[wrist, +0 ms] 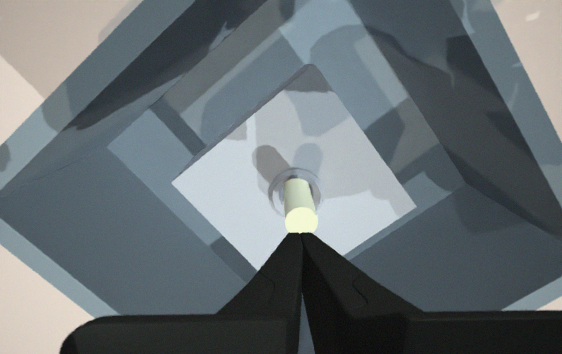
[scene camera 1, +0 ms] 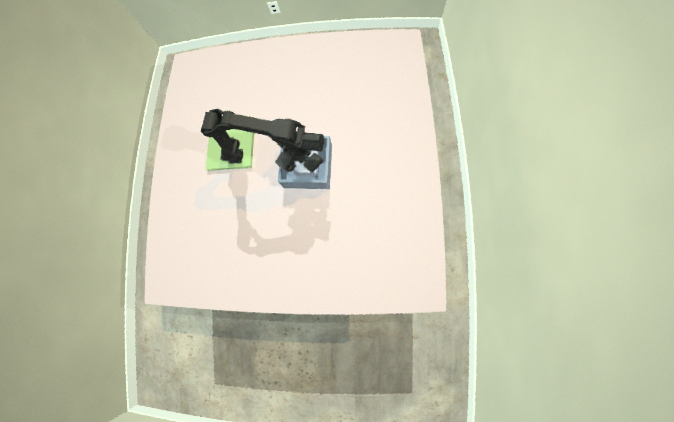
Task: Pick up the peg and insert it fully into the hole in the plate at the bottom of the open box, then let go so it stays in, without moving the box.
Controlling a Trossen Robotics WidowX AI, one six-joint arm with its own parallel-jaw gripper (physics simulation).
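Places are measured from the arm's base along level axes (x back, y right, z up), in metres.
Pixels of known places: gripper, fingertip midpoint: (wrist: 299, 244) (scene camera 1: 303, 158); arm's base, origin of the base link: (scene camera 1: 235, 156).
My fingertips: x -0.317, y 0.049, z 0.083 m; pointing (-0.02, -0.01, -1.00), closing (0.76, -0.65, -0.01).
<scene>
For each thing: its top centre in the pictures, then the offset to it from my fingertips. Level surfaces: height alone.
- pale yellow peg, middle of its top: (wrist: 301, 222) dz -0.019, dx +0.001, dy -0.003 m
- light grey plate, middle of its top: (wrist: 296, 197) (scene camera 1: 305, 161) dz -0.046, dx +0.000, dy -0.002 m
- blue-grey open box, middle of its top: (wrist: 302, 234) (scene camera 1: 303, 158) dz -0.009, dx +0.000, dy -0.002 m
- pale pink table top, its level: dz -0.108 m
The pale yellow peg (wrist: 300, 207) stands upright in the ringed hole of the light grey plate (wrist: 225, 200), its upper part rising above the plate. The plate lies at the bottom of the blue-grey open box (scene camera 1: 305, 185) (wrist: 55, 285). My gripper (wrist: 299, 244) is shut, with its fingertips together and nothing between them. In the wrist view the tips appear right at the near edge of the peg's top; how far above it they are I cannot tell. In the scene view the arm covers part of the box and the peg cannot be made out.
The arm's base stands on a green square (scene camera 1: 215, 155) left of the box, and the arm reaches over the box's back part. The box walls rise around the plate. Both stand on a pale pink table top (scene camera 1: 375, 225).
</scene>
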